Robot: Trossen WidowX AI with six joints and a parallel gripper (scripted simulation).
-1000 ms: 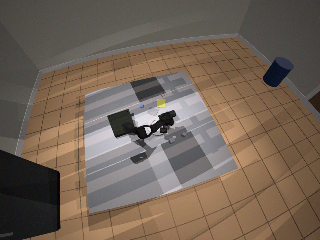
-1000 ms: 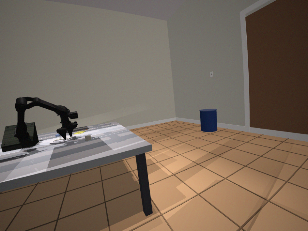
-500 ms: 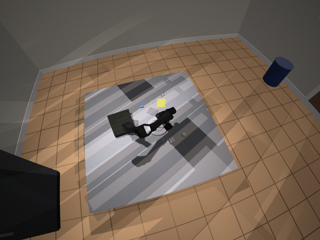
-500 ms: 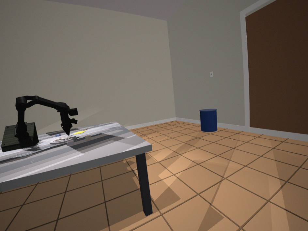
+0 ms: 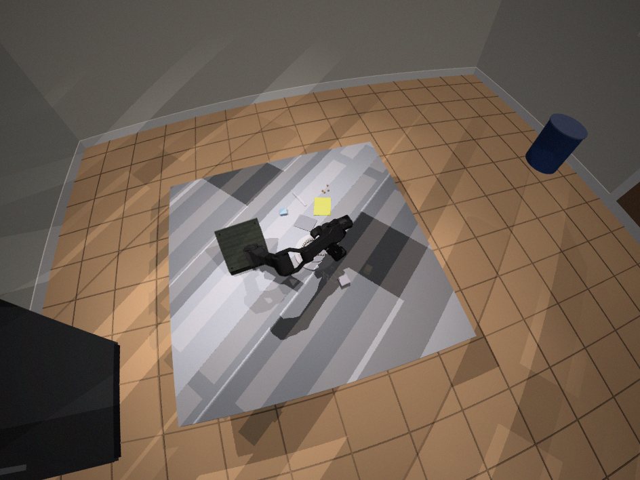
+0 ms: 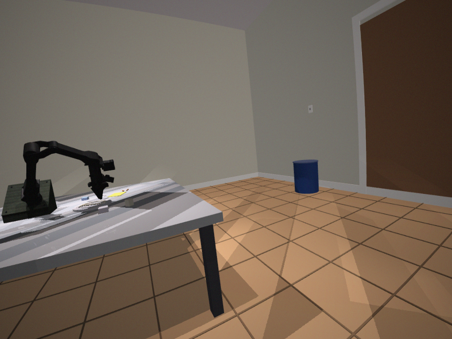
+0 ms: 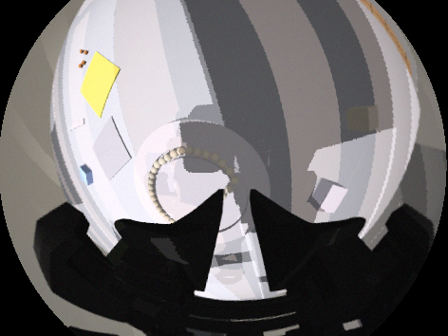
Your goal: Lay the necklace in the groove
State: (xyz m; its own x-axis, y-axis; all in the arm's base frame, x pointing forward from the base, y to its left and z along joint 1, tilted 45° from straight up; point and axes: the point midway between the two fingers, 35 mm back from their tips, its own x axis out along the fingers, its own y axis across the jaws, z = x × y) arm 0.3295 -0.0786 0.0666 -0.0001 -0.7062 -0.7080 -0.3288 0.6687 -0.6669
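The round bead board is 50 mm behind my gripper tip, 40 mm to the left of it and 30 mm below it. Also, from my gripper tip: grey card (220 mm to the left, 40 mm below, 40 mm behind); then beige cube (140 mm to the right, 140 mm ahead, 20 mm below); then white block (150 mm to the right, 30 mm below, 20 mm ahead).
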